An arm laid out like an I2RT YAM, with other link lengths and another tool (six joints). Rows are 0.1 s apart.
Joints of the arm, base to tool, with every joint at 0 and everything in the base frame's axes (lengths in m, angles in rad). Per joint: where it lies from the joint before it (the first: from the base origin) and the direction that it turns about. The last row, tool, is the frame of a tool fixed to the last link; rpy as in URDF.
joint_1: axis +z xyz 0 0 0.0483
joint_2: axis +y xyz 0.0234 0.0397 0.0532
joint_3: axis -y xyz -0.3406 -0.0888 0
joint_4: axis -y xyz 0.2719 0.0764 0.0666
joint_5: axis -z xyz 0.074 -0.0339 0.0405
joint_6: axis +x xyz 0.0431 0 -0.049
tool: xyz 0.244 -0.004 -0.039 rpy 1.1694 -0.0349 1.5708
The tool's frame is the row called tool.
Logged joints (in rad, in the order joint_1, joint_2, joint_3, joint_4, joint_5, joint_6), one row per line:
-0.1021 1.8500 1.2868 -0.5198 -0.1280 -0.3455
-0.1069 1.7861 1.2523 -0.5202 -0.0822 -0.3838
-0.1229 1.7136 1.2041 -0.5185 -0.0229 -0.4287
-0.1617 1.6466 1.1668 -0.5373 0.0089 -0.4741
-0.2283 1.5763 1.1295 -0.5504 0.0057 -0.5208
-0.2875 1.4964 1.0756 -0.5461 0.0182 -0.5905
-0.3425 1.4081 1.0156 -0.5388 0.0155 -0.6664
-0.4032 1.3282 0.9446 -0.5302 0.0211 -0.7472
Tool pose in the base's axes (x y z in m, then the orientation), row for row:
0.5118 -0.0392 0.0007 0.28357 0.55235 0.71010 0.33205
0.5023 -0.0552 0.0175 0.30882 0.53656 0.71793 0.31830
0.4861 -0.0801 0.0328 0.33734 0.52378 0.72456 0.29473
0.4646 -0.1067 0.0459 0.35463 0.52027 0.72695 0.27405
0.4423 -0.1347 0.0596 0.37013 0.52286 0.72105 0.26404
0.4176 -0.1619 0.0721 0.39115 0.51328 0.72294 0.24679
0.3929 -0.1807 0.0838 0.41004 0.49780 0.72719 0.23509
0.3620 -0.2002 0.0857 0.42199 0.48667 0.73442 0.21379
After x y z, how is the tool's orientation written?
As a quaternion, w x y z.
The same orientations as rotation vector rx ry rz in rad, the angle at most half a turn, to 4 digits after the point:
1.4783 1.9005 0.8887
1.4181 1.8974 0.8412
1.3651 1.8883 0.7681
1.3447 1.8788 0.7083
1.3414 1.8498 0.6774
1.3038 1.8364 0.6269
1.2535 1.8311 0.5920
1.2187 1.8391 0.5354

